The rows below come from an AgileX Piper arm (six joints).
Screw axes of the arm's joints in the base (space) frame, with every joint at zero. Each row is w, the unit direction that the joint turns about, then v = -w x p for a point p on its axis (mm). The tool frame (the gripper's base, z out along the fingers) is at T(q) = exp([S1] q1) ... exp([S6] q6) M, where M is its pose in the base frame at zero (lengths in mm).
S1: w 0 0 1 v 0.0 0.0 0.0
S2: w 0 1 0 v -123.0 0.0 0.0
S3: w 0 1 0 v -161.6 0.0 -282.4
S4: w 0.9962 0 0.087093 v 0.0 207.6 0.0
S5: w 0 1 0 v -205.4 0.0 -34.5
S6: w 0.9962 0 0.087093 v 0.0 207.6 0.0
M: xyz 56.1 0.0 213.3 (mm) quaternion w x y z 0.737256 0 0.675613 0
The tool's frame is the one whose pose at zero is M.
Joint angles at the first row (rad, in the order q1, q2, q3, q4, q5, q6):
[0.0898 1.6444 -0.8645 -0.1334 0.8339 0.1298]
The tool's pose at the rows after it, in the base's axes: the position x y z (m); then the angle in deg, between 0 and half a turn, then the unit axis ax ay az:
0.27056 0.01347 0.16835 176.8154 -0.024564 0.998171 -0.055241
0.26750 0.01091 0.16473 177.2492 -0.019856 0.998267 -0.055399
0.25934 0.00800 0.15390 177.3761 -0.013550 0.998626 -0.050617
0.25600 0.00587 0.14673 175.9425 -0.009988 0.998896 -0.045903
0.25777 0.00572 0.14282 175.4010 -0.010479 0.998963 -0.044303
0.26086 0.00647 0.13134 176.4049 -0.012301 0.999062 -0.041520
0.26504 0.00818 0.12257 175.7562 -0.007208 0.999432 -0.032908
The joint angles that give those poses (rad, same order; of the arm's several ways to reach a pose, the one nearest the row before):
[0.0879 1.6444 -0.8645 -0.1537 0.8352 0.1395]
[0.0792 1.6444 -0.8471 -0.1547 0.8251 0.1425]
[0.0671 1.6445 -0.7936 -0.1487 0.7722 0.1447]
[0.0566 1.6453 -0.7573 -0.1462 0.7086 0.1447]
[0.0546 1.6584 -0.7538 -0.1462 0.6821 0.1439]
[0.0546 1.7031 -0.7538 -0.1409 0.6541 0.1395]
[0.0546 1.7371 -0.7538 -0.1214 0.6072 0.1376]

